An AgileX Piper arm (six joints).
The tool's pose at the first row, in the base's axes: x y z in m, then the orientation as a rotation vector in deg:
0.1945, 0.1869, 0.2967, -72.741, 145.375, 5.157
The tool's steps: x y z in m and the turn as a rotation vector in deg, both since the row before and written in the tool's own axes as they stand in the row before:
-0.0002, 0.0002, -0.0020, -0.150, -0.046, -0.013
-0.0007, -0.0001, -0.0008, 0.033, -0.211, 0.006
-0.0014, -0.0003, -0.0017, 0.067, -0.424, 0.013
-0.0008, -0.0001, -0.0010, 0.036, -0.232, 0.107
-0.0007, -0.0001, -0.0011, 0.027, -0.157, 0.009
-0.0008, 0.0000, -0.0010, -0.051, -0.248, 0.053
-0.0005, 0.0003, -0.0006, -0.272, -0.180, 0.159
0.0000, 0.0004, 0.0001, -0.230, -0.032, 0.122
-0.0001, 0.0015, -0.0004, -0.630, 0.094, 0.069
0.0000, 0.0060, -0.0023, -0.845, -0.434, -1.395
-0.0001, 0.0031, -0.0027, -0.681, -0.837, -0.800
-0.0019, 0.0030, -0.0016, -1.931, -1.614, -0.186
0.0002, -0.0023, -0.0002, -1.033, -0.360, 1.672
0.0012, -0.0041, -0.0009, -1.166, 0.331, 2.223
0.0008, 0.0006, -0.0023, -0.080, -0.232, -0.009
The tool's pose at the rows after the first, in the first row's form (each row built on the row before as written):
0.1940, 0.1868, 0.2986, -72.797, 145.368, 5.374
0.1943, 0.1871, 0.2996, -72.701, 145.185, 5.462
0.1949, 0.1877, 0.3017, -72.507, 144.818, 5.638
0.1952, 0.1881, 0.3029, -72.276, 144.683, 5.757
0.1954, 0.1884, 0.3042, -72.198, 144.549, 5.820
0.1956, 0.1888, 0.3054, -72.062, 144.387, 6.047
0.1955, 0.1892, 0.3061, -71.903, 144.407, 6.538
0.1952, 0.1895, 0.3060, -71.827, 144.517, 6.879
0.1940, 0.1904, 0.3063, -72.015, 144.796, 7.644
0.1887, 0.1936, 0.3081, -73.904, 143.697, 8.666
0.1856, 0.1949, 0.3105, -74.823, 142.608, 9.856
0.1838, 0.1977, 0.3125, -75.152, 141.550, 13.233
0.1856, 0.1962, 0.3126, -73.386, 142.628, 15.162
0.1881, 0.1926, 0.3129, -71.270, 144.655, 17.001
0.1867, 0.1916, 0.3148, -71.206, 144.466, 17.230

